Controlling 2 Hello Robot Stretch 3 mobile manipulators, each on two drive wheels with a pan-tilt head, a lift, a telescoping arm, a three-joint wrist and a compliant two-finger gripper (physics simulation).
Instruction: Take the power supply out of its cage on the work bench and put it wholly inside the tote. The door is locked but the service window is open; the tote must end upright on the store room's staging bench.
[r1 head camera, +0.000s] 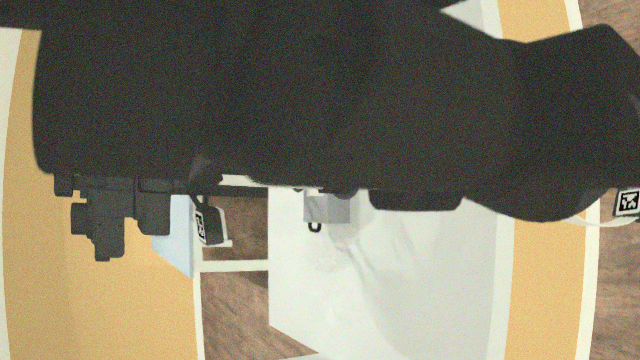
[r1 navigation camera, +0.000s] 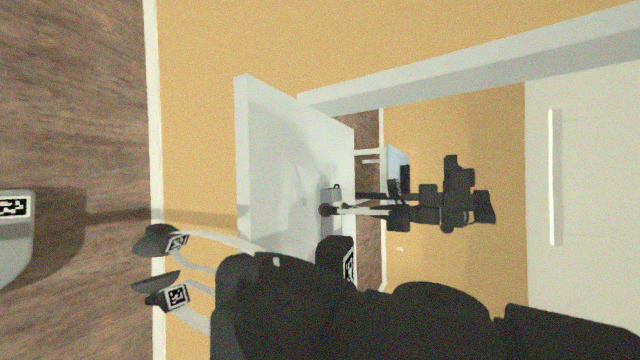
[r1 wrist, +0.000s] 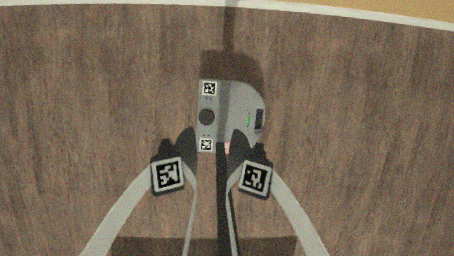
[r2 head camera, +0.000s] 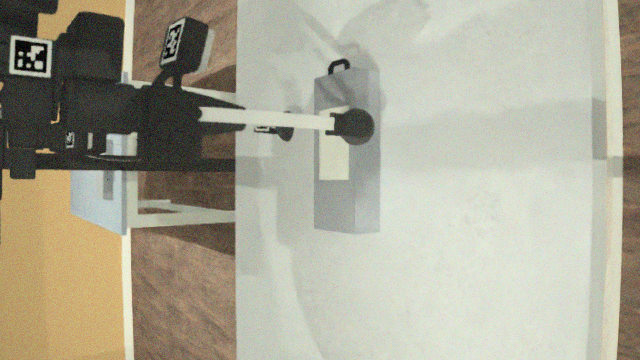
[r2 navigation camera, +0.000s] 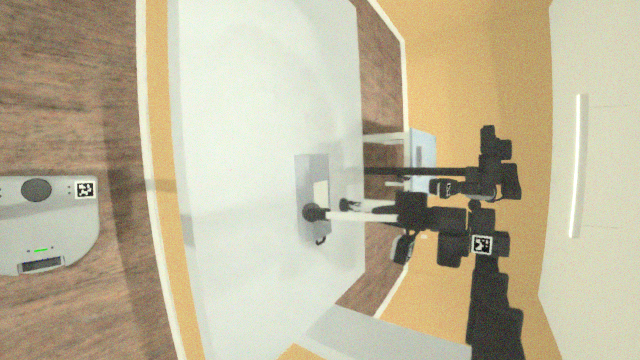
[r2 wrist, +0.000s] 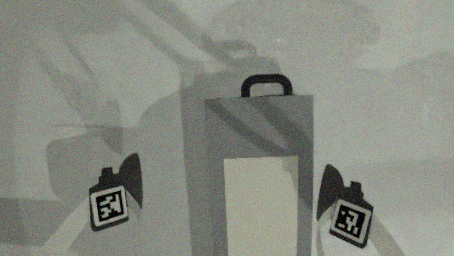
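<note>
The power supply, a grey box with a cream label and a black loop handle (r1 head camera: 317, 212) (r1 navigation camera: 327, 194) (r2 head camera: 335, 205) (r2 navigation camera: 305, 175) (r2 wrist: 260, 210), lies on a broad white surface (r1 navigation camera: 290, 175) (r2 head camera: 475, 275) (r2 navigation camera: 240, 125). The r2 gripper (r2 head camera: 320, 126) (r2 navigation camera: 328, 208) (r2 wrist: 231, 187) is open. Its fingers stand one on each side of the box near the handle end in the r2 wrist view, the right one closer to it; contact cannot be told. The r1 gripper (r1 navigation camera: 157, 265) (r1 wrist: 214, 150) is partly open and holds nothing, high above a grey robot base (r1 wrist: 237, 105). No cage or tote shows.
A pale blue table top (r1 head camera: 172, 240) (r2 head camera: 97, 200) (r2 navigation camera: 424, 145) on white legs stands beyond the white surface. A white frame (r1 navigation camera: 475, 65) edges an opening in the orange wall. A dark mast (r2 head camera: 200, 162) (r2 navigation camera: 420, 171) stands beside the r2 arm. The r1 arm hides much of the r1 head view.
</note>
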